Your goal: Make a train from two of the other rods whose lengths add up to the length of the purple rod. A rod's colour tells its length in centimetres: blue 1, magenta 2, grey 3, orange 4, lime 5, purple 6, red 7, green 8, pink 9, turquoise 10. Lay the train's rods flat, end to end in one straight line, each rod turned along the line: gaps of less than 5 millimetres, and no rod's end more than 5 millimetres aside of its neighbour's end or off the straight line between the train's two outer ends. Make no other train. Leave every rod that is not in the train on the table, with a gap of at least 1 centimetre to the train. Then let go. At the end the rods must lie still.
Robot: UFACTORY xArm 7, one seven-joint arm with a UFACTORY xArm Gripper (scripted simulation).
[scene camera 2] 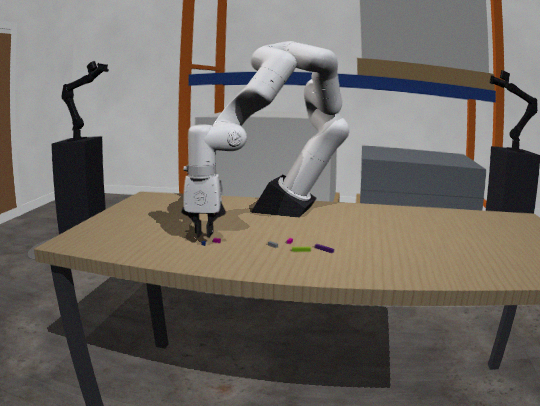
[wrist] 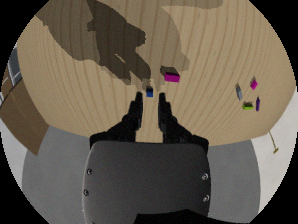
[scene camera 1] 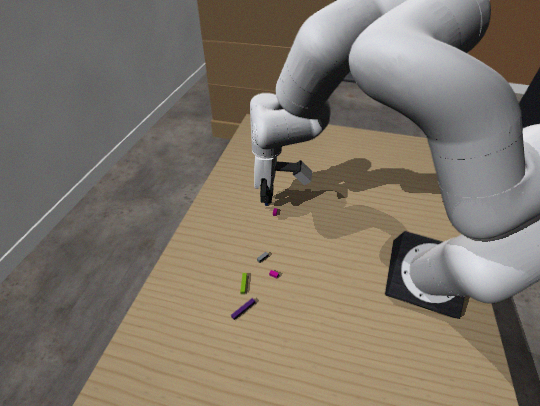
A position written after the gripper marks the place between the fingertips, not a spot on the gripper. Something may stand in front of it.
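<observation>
The gripper is visible at (scene camera 2: 204,236), (wrist: 150,100) and (scene camera 1: 266,198).
</observation>
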